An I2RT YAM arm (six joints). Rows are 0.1 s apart.
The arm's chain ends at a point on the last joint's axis. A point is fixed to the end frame.
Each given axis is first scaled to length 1.
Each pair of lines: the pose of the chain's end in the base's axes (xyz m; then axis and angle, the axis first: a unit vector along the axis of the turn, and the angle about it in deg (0 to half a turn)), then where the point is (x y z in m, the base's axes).
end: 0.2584, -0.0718, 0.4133, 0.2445, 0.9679, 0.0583, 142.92
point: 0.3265 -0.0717 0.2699
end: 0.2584, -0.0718, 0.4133, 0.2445, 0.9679, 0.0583, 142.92
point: 0.3265 -0.0717 0.2699
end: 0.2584, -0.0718, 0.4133, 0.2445, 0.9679, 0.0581, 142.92
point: 0.3265 -0.0718 0.2699
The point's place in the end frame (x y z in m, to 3 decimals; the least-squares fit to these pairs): 0.033 -0.009 0.155
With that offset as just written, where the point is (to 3 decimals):
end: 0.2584, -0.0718, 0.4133, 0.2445, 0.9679, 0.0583, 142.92
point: 0.327 -0.072 0.270
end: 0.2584, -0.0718, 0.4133, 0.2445, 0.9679, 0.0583, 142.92
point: 0.327 -0.072 0.270
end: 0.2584, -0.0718, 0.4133, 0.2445, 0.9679, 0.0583, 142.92
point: 0.327 -0.072 0.270
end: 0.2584, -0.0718, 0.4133, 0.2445, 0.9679, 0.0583, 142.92
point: 0.327 -0.072 0.270
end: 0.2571, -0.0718, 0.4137, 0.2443, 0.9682, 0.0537, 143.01
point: 0.325 -0.073 0.270
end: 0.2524, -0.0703, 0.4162, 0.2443, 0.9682, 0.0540, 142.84
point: 0.320 -0.071 0.273
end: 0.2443, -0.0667, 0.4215, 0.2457, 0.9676, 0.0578, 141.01
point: 0.317 -0.068 0.280
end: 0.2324, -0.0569, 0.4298, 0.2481, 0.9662, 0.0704, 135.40
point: 0.319 -0.059 0.297
